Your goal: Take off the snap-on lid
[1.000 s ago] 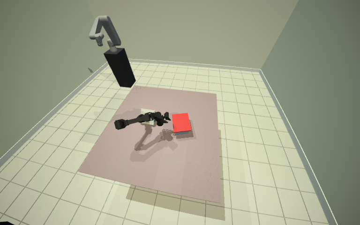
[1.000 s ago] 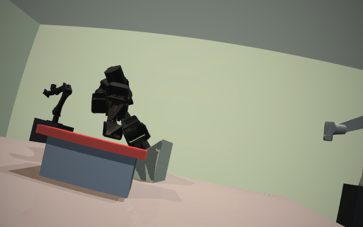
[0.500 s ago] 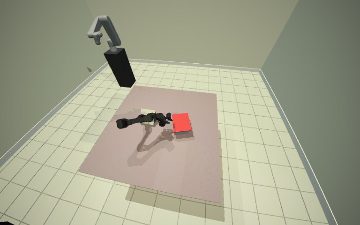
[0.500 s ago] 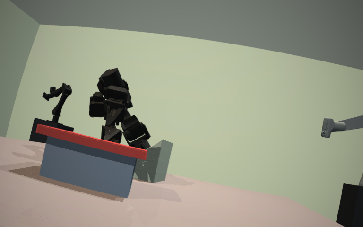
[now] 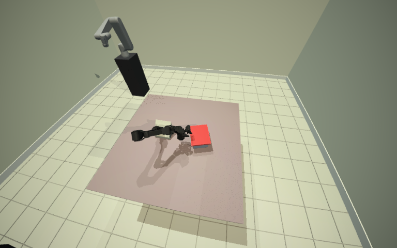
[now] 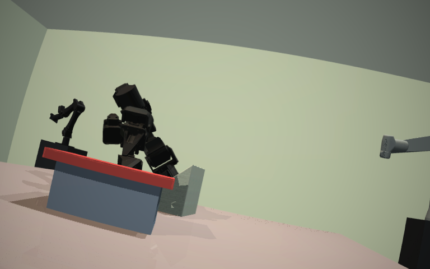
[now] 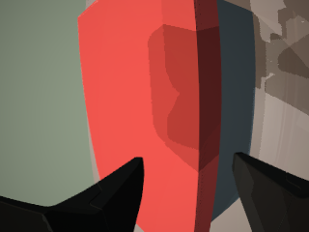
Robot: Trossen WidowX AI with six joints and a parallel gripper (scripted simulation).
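Now: gripper tip 8 cm short of the red lid, 3 cm to the right of it and 1 cm above it. Also, from my gripper tip: storage box: 8 cm ahead, 6 cm below, 3 cm to the left.
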